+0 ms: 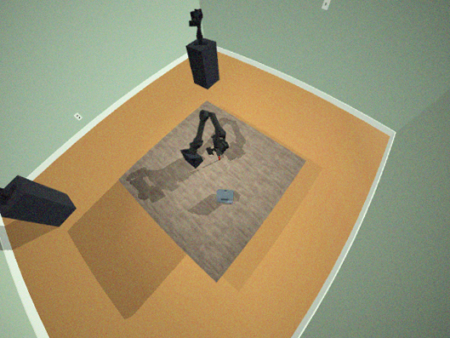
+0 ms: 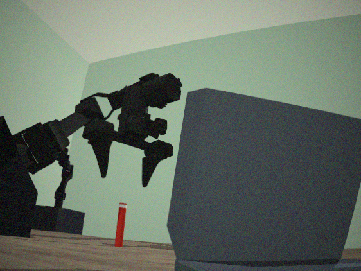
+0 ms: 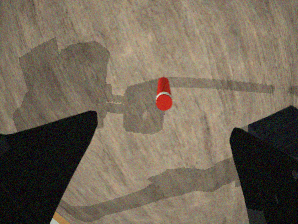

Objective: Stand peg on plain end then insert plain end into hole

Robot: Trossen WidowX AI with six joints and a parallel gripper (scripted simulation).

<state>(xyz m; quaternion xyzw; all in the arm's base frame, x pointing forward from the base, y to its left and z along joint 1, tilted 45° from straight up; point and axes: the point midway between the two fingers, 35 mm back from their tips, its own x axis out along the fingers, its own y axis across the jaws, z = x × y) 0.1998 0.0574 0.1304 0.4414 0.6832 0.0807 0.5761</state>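
The red peg is 60 mm below my gripper tip. Also, from my gripper tip: sloped grey panel 270 mm ahead, 250 mm to the right, 50 mm below.
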